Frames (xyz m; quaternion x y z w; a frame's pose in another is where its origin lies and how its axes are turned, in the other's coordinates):
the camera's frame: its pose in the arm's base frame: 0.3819 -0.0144 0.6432 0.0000 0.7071 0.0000 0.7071
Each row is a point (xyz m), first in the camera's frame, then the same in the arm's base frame.
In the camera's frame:
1: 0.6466 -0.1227 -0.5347
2: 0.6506 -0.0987 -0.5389
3: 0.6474 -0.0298 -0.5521
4: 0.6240 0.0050 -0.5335
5: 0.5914 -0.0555 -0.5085
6: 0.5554 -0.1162 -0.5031
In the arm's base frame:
1: -0.1528 -0.1371 -0.0034
2: -0.1570 -0.1131 -0.0074
3: -0.1702 -0.0442 -0.0042
4: -0.1516 -0.0094 0.0192
5: -0.1266 -0.0699 0.0518
6: -0.1212 -0.1306 0.0878

